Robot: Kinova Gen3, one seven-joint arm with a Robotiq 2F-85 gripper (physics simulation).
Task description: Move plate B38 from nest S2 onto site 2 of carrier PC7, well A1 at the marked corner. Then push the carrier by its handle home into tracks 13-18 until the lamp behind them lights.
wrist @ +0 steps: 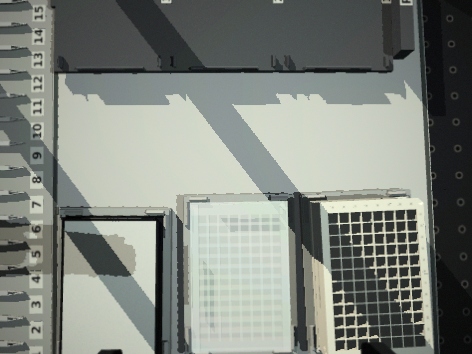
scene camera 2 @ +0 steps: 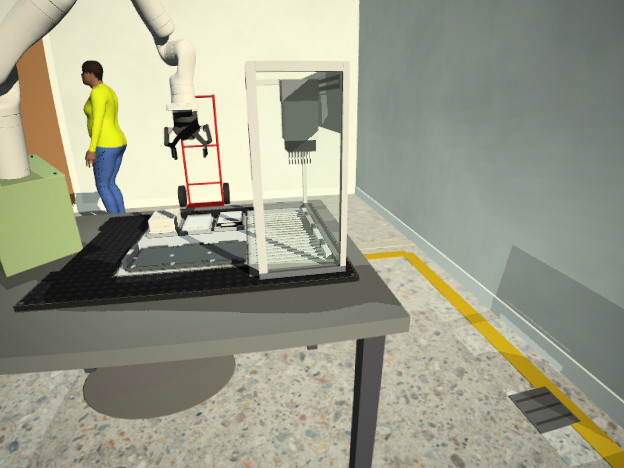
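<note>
My gripper [scene camera 2: 190, 154] [wrist: 244, 351] is open and empty, high above the nests; its fingertips show at the bottom edge of the wrist view. A pale, translucent plate [scene camera 2: 198, 221] [wrist: 240, 280] sits in the middle nest of three, between and below the fingertips in the wrist view. No nest label or plate name is readable. The dark, flat carrier [scene camera 2: 191, 255] [wrist: 225, 30] has no plate on it; its upper part is cut off in the wrist view. Its handle [wrist: 402, 30] is at the right end. Track labels 13 to 15 [wrist: 39, 60] show at the carrier's left. I cannot make out the lamp.
A cream deep-well plate [scene camera 2: 162, 222] [wrist: 377, 275] and a black-framed plate [scene camera 2: 229, 219] [wrist: 110, 285] stand in the outer nests. A clear enclosure with a white frame [scene camera 2: 254, 176] and a hanging multi-tip head [scene camera 2: 299, 110] stands over the tracks. A person [scene camera 2: 105, 120] stands behind the table.
</note>
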